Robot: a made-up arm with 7 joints.
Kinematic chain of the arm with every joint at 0, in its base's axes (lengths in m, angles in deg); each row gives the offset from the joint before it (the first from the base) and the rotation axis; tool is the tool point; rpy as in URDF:
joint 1: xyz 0 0 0.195 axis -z
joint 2: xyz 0 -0.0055 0.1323 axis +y
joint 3: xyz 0 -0.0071 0.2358 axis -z
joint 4: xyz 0 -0.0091 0.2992 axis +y
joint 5: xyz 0 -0.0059 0.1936 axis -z
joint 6: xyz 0 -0.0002 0.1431 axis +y
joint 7: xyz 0 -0.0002 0.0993 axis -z
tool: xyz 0 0 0 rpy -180 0 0
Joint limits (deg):
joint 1: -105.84..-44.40
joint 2: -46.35..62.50
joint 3: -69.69..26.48
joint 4: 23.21..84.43
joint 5: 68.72..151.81
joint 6: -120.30..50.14
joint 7: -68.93..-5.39
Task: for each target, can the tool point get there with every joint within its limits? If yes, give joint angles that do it. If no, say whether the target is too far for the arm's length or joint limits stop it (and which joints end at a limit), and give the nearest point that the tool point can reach.
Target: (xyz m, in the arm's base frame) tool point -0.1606 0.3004 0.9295
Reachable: yes | joints -59.40 4.68 -52.54 75.55 91.60 -94.93 -40.54
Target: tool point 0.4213 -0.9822 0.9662
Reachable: no: too far | nearest point 0.2511 -0.5854 1.0141 | short by 0.434 m
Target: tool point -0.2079 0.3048 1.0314
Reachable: yes | joints -82.16 3.65 -41.87 51.92 139.84 -61.15 -40.01
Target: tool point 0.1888 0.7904 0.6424
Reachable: yes | joints -60.56 51.33 -44.36 49.39 134.41 -11.91 -56.69
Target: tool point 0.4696 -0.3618 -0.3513
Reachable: no: joint limits stop it (at a limit: joint 1, joint 2, joint 3, joint 4, joint 5) | nearest point 0.5535 0.3089 0.2343 | short by 0.894 m
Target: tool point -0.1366 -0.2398 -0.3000
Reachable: no: joint limits stop it (at a limit: joint 1, joint 2, joint 4, joint 5) | nearest point -0.2839 0.5181 0.2643 | short by 0.956 m
